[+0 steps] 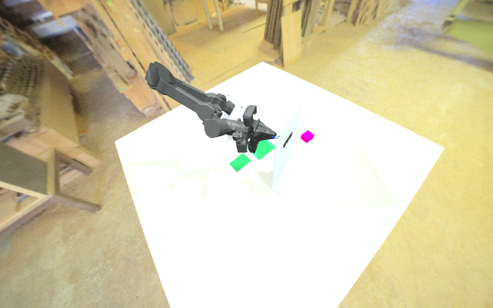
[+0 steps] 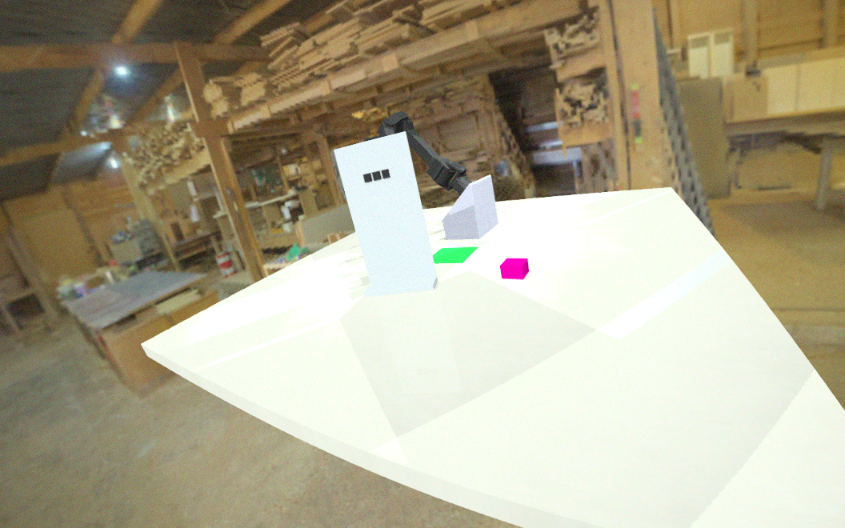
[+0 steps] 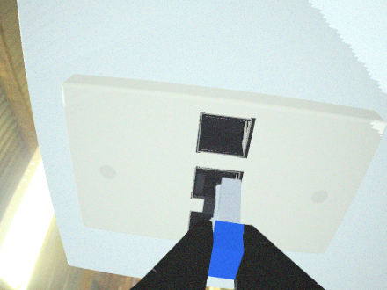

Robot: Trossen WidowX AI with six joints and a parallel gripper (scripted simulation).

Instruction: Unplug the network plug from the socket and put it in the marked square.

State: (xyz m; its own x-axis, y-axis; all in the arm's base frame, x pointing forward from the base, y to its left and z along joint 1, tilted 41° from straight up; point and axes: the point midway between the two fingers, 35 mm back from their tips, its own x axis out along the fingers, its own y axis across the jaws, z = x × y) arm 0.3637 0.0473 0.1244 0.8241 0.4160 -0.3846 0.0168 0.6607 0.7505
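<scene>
Right now the green patch is 160 mm behind my gripper tip, 50 mm to the left of it and 260 mm below it. Also, from my gripper tip: pale panel (40 mm ahead, 20 mm to the left, 100 mm below); then blue plug (right at my gripper tip); then thin pale tab (10 mm ahead).
</scene>
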